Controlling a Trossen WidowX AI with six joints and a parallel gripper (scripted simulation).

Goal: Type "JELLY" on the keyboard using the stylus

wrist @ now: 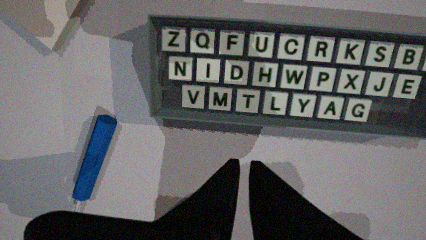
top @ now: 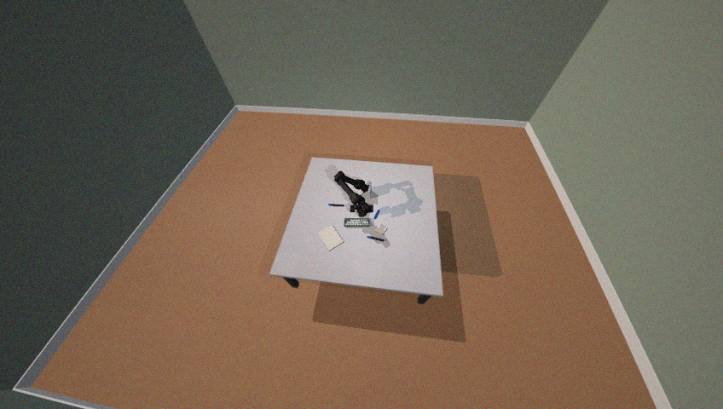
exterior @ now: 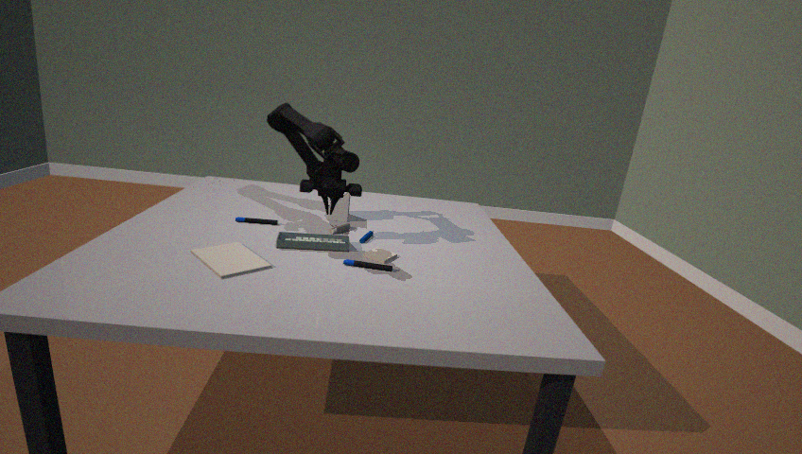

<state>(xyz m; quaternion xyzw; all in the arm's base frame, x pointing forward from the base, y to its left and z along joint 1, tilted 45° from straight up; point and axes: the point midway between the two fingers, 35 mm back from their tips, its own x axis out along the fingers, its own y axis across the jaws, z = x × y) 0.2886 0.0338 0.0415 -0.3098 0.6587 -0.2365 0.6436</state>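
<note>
The stylus lies 10 cm behind my gripper tip, 13 cm to the left of it and 9 cm below it. The rest, counted from my gripper tip: beige notepad 20 cm ahead, 24 cm to the right, 9 cm below; white cylinder 13 cm behind, 3 cm to the left, 9 cm below.
</note>
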